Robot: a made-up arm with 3 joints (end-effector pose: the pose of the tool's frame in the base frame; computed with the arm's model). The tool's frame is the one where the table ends. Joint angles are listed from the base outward.
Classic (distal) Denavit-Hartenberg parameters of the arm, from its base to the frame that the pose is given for. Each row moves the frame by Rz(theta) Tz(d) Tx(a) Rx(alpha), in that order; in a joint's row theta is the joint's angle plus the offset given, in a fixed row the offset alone. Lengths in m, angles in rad.
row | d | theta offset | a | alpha
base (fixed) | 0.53 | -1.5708 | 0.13 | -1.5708
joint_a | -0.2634 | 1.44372 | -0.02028 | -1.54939
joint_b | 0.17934 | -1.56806 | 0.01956 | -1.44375
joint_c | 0 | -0.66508 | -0.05 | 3.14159
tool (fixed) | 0.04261 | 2.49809 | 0 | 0
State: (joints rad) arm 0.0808 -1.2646 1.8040
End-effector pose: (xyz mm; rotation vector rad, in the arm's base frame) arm -304.9 91.2 553.4 -0.8095 -1.0988 1.2518
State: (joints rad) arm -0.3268 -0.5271 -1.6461
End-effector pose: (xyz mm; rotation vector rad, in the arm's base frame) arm -233.2 27.7 541.5 0.1104 -0.6418 -1.2954
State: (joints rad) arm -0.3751 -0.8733 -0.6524
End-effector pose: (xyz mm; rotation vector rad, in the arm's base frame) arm -283.8 4.3 512.1 0.8160 -0.7491 -2.0152
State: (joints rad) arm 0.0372 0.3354 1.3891
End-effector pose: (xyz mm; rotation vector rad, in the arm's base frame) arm -260.4 82.2 581.2 0.3221 0.2034 1.6979
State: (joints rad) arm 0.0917 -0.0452 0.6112
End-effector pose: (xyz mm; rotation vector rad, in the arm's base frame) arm -291.8 44.0 584.8 -0.0208 -0.1328 2.5313
